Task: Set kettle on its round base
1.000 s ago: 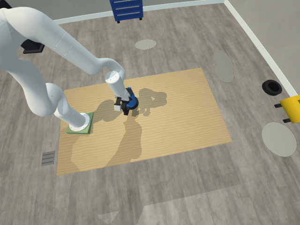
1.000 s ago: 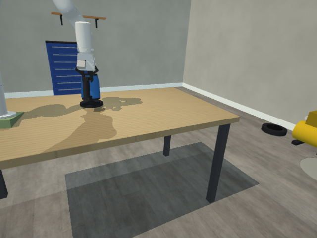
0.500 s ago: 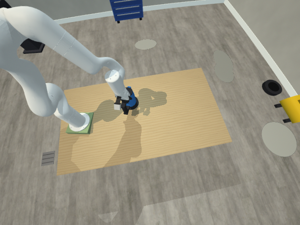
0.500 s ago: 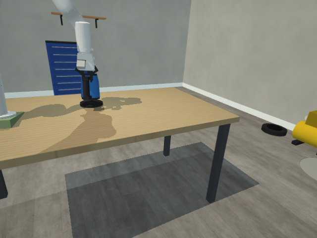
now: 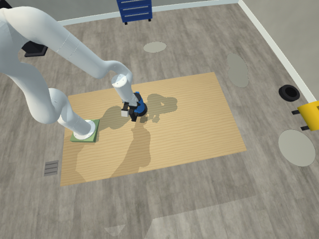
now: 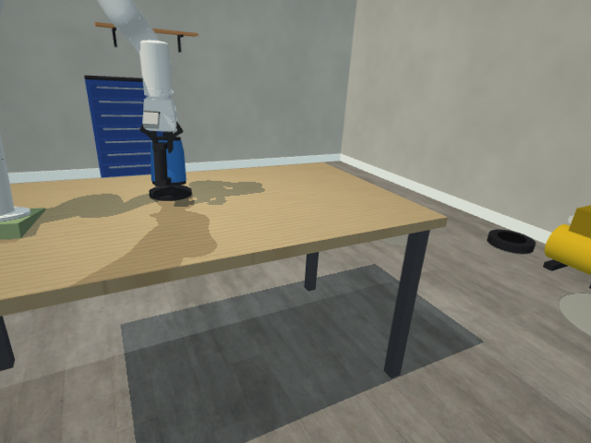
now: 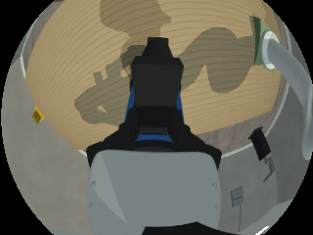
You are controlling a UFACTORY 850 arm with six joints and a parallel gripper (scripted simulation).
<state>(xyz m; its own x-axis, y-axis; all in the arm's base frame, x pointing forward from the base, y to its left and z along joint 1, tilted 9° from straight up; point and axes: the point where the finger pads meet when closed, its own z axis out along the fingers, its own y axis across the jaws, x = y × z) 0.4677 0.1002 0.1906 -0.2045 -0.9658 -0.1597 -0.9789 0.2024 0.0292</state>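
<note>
The blue kettle is 10 mm ahead of my hand, 30 mm to the left of it and 50 mm below it. From my hand the other things lie so: round black base 10 mm ahead, 60 mm to the left, 180 mm below.
</note>
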